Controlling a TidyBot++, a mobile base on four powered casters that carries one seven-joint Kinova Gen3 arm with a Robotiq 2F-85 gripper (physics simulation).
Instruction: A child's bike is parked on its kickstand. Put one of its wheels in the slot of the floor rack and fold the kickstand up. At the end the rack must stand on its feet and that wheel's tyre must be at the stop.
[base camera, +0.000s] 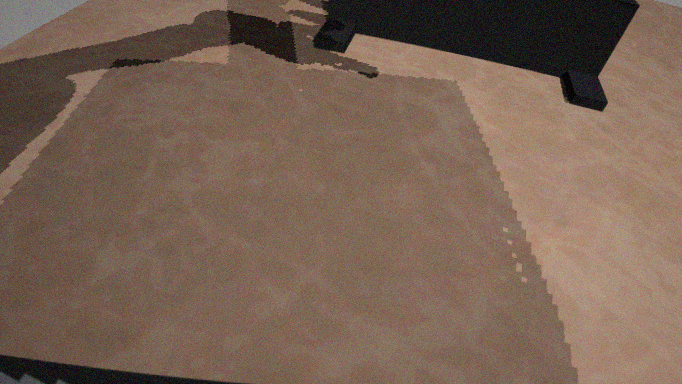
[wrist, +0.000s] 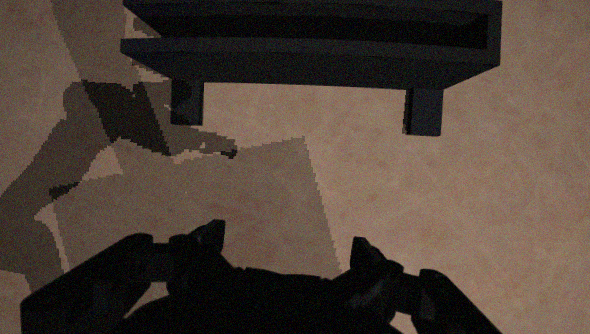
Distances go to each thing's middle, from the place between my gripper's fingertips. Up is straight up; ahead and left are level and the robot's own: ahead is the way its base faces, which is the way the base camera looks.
My hand is 230 mm short of the black floor rack (base camera: 576, 48), 60 mm to the left of it and 250 mm above it.
